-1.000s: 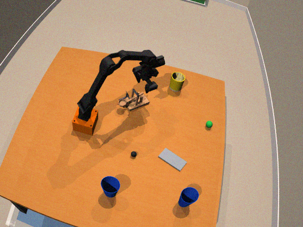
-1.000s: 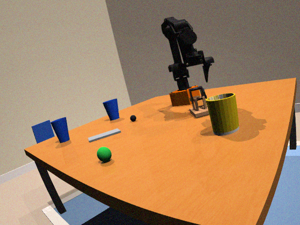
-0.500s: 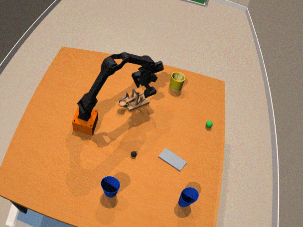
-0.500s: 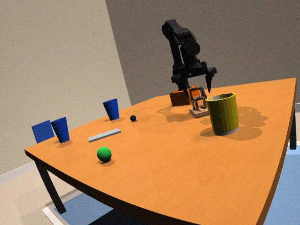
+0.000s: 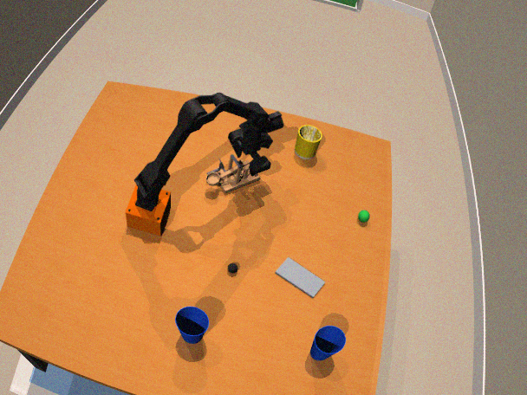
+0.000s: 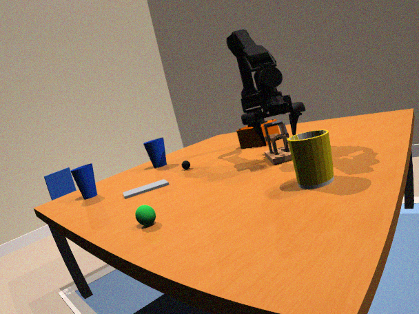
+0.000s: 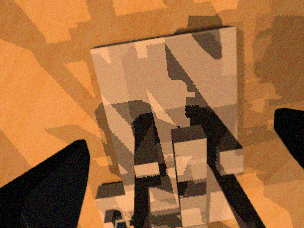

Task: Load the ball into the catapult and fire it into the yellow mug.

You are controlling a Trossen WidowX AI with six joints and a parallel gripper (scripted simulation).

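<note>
The small black ball lies 38 cm to the right of my gripper tip, 8 cm ahead of it and 4 cm below it. Also, from my gripper tip: wooden catapult (6 cm behind, 5 cm to the right); flat grey slab (33 cm to the right, 29 cm ahead, 5 cm below); yellow mug (21 cm to the left, 18 cm ahead, 2 cm below).
</note>
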